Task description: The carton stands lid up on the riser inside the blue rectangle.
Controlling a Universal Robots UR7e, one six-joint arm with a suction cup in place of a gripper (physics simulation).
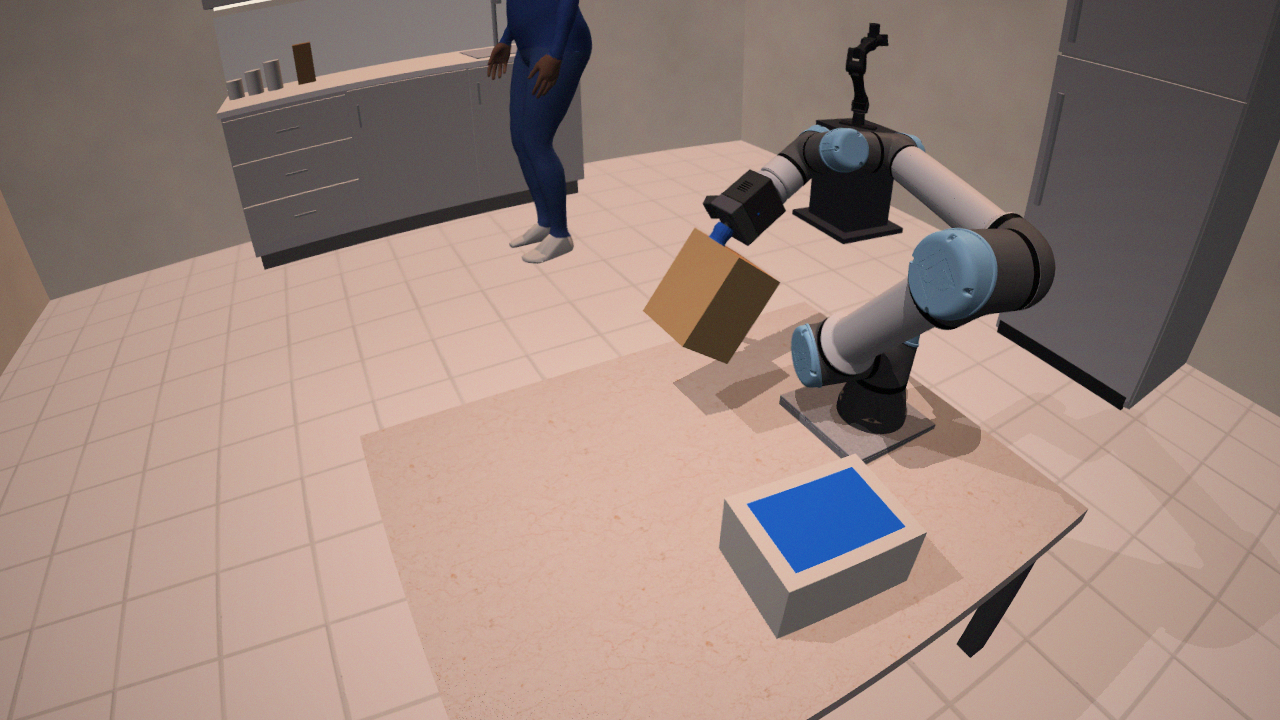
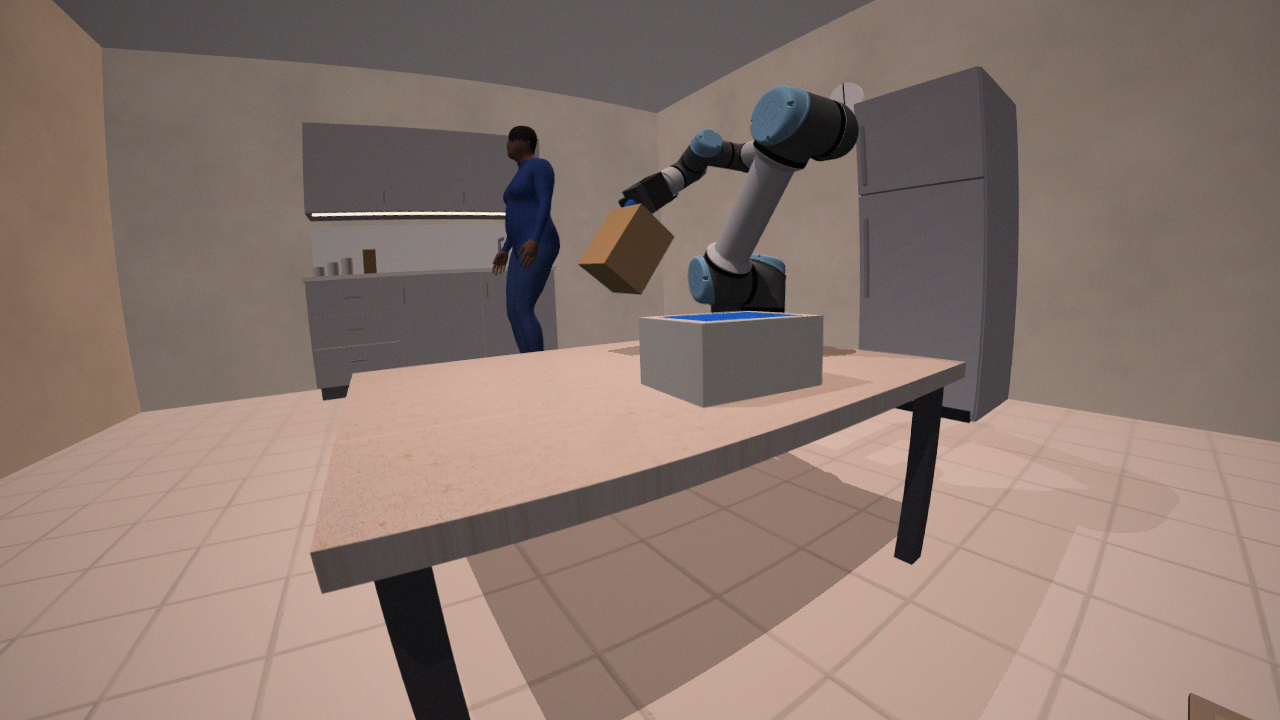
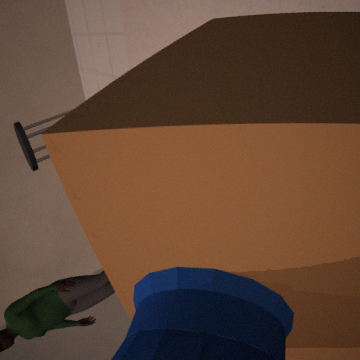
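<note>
A plain brown carton hangs tilted in the air at the far side of the table, behind and to the left of the riser. My suction gripper, a blue cup, is on the carton's upper face and holds it. Which face is the lid I cannot tell. The riser is a grey block near the table's right edge. The blue rectangle lies on its top with no carton on it.
The table bears the riser and the arm's base plate. A person in blue stands beyond it by the kitchen counter. A dark pedestal stands behind the arm, and a fridge at the right.
</note>
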